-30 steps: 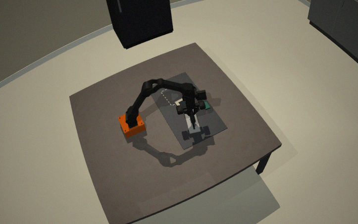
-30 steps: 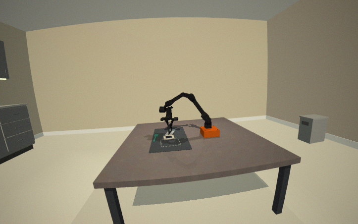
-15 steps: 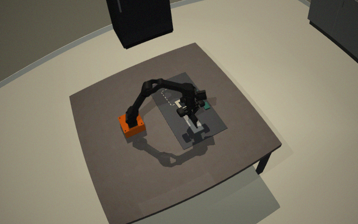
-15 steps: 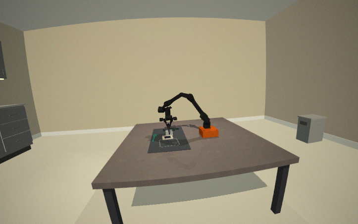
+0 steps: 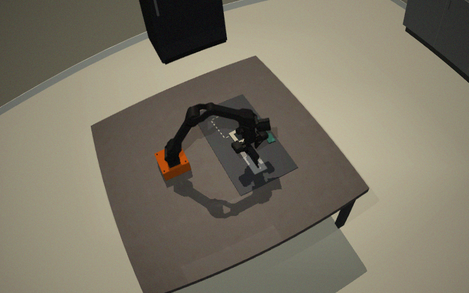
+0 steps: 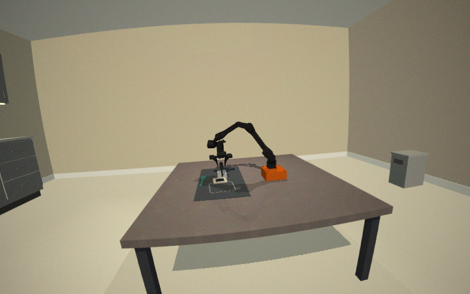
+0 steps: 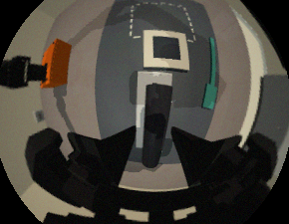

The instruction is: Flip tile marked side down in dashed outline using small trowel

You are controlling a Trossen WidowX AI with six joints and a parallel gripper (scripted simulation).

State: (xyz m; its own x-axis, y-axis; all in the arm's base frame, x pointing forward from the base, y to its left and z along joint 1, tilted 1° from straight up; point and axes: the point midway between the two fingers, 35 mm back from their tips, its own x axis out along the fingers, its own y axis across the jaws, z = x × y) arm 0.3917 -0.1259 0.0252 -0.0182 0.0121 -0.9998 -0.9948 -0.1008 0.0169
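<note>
The small trowel is 3 cm below my gripper tip and 2 cm to the left of it. From my gripper tip the other things lie so: tile 16 cm to the left, 6 cm below, 1 cm ahead; then teal trowel 15 cm ahead, 12 cm to the left, 6 cm below.
</note>
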